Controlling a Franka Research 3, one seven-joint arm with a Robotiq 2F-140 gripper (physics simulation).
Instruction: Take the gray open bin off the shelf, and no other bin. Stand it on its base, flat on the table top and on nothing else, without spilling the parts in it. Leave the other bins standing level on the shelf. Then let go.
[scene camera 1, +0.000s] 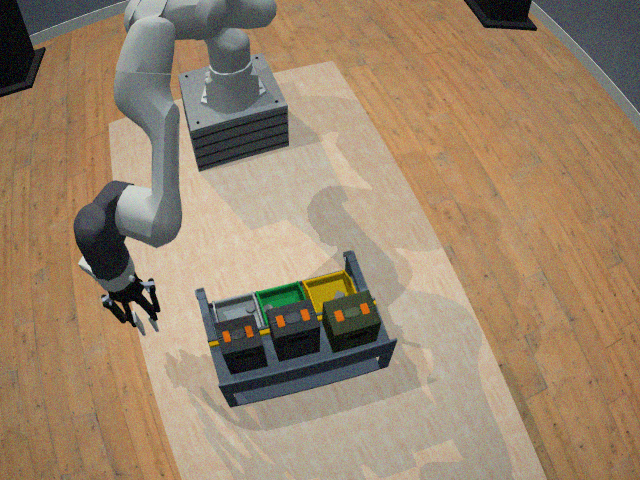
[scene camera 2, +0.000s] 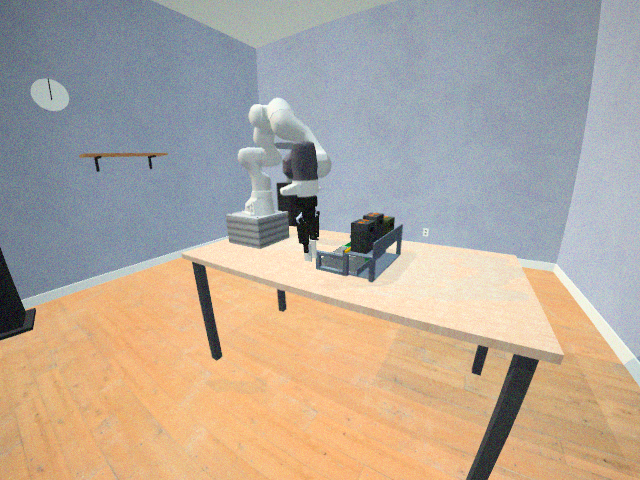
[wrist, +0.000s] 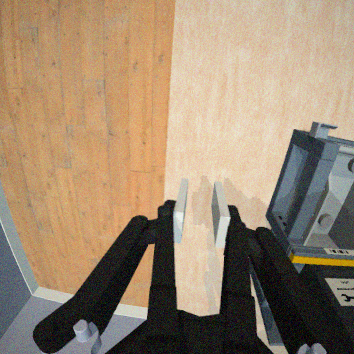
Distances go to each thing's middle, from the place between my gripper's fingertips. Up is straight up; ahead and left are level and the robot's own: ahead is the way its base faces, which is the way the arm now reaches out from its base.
The gray bin (scene camera 1: 233, 307) is 210 mm to the left of my hand, 60 mm below it and 10 mm behind it. Round my hand: green bin (scene camera 1: 290, 293): 320 mm to the left, 60 mm below, 20 mm behind; yellow bin (scene camera 1: 320, 289): 430 mm to the left, 60 mm below, 40 mm behind.
